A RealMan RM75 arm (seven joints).
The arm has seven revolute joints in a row. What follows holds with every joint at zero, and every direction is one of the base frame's. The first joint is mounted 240.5 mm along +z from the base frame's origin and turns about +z. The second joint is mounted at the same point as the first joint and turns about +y. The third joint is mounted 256 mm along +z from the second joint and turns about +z. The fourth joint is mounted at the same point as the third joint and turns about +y. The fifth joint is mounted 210 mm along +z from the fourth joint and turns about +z. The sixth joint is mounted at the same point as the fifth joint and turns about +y. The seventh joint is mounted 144 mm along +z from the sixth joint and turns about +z. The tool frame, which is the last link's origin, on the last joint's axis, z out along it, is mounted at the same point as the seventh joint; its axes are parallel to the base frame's.
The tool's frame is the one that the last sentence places.
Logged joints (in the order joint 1, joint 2, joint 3, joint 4, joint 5, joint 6, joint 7), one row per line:
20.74 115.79 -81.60 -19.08 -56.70 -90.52 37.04
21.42 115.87 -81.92 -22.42 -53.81 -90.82 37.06
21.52 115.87 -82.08 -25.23 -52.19 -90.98 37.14
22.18 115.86 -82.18 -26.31 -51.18 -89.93 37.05
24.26 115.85 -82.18 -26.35 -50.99 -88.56 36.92
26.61 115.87 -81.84 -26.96 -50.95 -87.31 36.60
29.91 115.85 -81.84 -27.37 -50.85 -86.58 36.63
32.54 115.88 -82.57 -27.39 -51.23 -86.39 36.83
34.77 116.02 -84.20 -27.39 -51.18 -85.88 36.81
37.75 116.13 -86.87 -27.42 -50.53 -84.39 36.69
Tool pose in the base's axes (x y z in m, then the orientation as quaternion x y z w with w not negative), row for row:
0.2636 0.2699 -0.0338 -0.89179 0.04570 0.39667 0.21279
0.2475 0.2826 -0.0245 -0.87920 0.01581 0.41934 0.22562
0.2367 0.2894 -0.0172 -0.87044 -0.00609 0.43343 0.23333
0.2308 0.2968 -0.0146 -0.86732 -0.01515 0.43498 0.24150
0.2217 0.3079 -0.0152 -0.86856 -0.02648 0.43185 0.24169
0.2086 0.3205 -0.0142 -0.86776 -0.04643 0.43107 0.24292
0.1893 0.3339 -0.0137 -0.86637 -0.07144 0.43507 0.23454
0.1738 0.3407 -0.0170 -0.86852 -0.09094 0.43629 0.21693
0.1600 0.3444 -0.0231 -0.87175 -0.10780 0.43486 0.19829
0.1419 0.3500 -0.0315 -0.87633 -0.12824 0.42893 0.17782
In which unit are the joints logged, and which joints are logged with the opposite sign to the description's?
The joints are logged in degrees. Opposite sign: none.
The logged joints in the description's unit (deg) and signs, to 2 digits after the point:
20.74 115.79 -81.60 -19.08 -56.70 -90.52 37.04
21.42 115.87 -81.92 -22.42 -53.81 -90.82 37.06
21.52 115.87 -82.08 -25.23 -52.19 -90.98 37.14
22.18 115.86 -82.18 -26.31 -51.18 -89.93 37.05
24.26 115.85 -82.18 -26.35 -50.99 -88.56 36.92
26.61 115.87 -81.84 -26.96 -50.95 -87.31 36.60
29.91 115.85 -81.84 -27.37 -50.85 -86.58 36.63
32.54 115.88 -82.57 -27.39 -51.23 -86.39 36.83
34.77 116.02 -84.20 -27.39 -51.18 -85.88 36.81
37.75 116.13 -86.87 -27.42 -50.53 -84.39 36.69

